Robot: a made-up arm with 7 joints.
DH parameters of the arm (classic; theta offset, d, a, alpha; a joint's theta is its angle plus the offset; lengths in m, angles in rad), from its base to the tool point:
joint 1: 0 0.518 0 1.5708
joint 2: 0 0.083 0 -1.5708
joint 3: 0 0.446 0.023 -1.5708
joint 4: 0 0.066 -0.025 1.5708
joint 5: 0 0.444 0 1.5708
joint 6: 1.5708 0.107 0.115 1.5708
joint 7: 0 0.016 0 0
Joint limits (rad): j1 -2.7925..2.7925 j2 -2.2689..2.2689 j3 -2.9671..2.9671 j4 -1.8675..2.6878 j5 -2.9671..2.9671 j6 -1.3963..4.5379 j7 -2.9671..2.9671
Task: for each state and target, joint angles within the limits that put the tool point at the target. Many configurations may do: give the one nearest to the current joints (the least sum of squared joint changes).
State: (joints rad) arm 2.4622 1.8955 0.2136 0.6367 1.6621 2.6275 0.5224
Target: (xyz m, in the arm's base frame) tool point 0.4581 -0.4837 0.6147
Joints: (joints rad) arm 2.3933 1.9380 0.3090 0.9150 1.7114 2.7188 0.5224
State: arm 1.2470 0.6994 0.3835 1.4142 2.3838 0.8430 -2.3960
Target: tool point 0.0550 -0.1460 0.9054
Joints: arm 1.2773 1.6263 -0.1222 2.0737 2.1578 1.3093 -2.3960
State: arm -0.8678 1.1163 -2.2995 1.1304 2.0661 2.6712 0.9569
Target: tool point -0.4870 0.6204 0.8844
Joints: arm -1.3054 0.9203 -2.2516 0.3117 2.1142 1.9891 0.9569
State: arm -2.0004 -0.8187 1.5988 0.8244 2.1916 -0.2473 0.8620
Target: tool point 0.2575 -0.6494 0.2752
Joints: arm -1.9069 -1.5657 0.9115 1.3200 2.0320 -0.0876 0.8620
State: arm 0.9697 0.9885 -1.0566 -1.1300 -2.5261 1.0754 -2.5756
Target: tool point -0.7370 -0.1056 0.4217
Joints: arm 0.7051 1.4277 -0.7967 -1.2140 -2.4998 0.9756 -2.5756
